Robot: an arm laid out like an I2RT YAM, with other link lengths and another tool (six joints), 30 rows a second.
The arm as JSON. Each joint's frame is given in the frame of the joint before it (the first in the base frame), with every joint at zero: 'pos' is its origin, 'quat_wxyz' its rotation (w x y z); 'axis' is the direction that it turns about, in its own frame. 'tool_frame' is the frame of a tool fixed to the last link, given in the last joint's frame.
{
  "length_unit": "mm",
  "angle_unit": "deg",
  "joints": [
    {
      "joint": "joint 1",
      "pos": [
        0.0,
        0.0,
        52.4
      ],
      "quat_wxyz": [
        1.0,
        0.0,
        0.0,
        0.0
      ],
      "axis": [
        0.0,
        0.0,
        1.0
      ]
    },
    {
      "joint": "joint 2",
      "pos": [
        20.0,
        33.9,
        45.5
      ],
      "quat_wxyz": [
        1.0,
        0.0,
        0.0,
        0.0
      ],
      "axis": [
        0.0,
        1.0,
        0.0
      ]
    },
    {
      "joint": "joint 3",
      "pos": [
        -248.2,
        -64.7,
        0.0
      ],
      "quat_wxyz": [
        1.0,
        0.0,
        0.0,
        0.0
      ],
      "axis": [
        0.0,
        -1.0,
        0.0
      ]
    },
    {
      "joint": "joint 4",
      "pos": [
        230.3,
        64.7,
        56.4
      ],
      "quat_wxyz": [
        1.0,
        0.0,
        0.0,
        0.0
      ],
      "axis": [
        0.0,
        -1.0,
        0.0
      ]
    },
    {
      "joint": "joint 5",
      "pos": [
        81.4,
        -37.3,
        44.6
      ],
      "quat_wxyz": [
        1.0,
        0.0,
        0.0,
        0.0
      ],
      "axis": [
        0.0,
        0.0,
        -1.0
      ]
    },
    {
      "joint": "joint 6",
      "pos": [
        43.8,
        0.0,
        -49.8
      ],
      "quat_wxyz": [
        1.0,
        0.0,
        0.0,
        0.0
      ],
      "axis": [
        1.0,
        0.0,
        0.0
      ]
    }
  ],
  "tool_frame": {
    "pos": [
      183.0,
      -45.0,
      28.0
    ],
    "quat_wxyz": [
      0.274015,
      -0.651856,
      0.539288,
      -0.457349
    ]
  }
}
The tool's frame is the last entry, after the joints.
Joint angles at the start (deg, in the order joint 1, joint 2, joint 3, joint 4, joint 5, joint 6):
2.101 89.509 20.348 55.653 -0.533 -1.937
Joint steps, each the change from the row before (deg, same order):
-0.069 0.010 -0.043 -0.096 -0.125 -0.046
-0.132 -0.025 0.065 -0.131 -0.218 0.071
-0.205 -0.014 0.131 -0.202 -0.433 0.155
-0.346 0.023 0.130 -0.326 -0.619 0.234
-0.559 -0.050 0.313 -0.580 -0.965 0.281
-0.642 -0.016 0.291 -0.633 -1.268 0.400
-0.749 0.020 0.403 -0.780 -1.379 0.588
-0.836 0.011 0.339 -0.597 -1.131 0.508
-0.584 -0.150 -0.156 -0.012 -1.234 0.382
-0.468 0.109 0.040 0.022 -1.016 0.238
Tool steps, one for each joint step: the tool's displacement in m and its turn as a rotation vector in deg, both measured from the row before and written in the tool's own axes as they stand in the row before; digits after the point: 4 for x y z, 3 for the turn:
-0.0003 0.0008 0.0004 -0.121 -0.080 -0.072
0.0002 0.0000 0.0002 -0.008 -0.134 0.047
0.0000 -0.0002 0.0005 0.025 -0.306 0.074
0.0001 0.0007 0.0011 -0.112 -0.448 0.135
0.0007 0.0001 0.0012 -0.063 -0.610 0.168
0.0000 0.0006 0.0016 -0.094 -0.898 0.194
0.0004 0.0008 0.0021 -0.158 -1.027 0.389
0.0022 0.0011 0.0015 -0.136 -0.681 0.498
-0.0003 0.0007 -0.0001 0.198 -0.814 0.188
-0.0003 0.0003 0.0006 0.135 -0.655 0.079

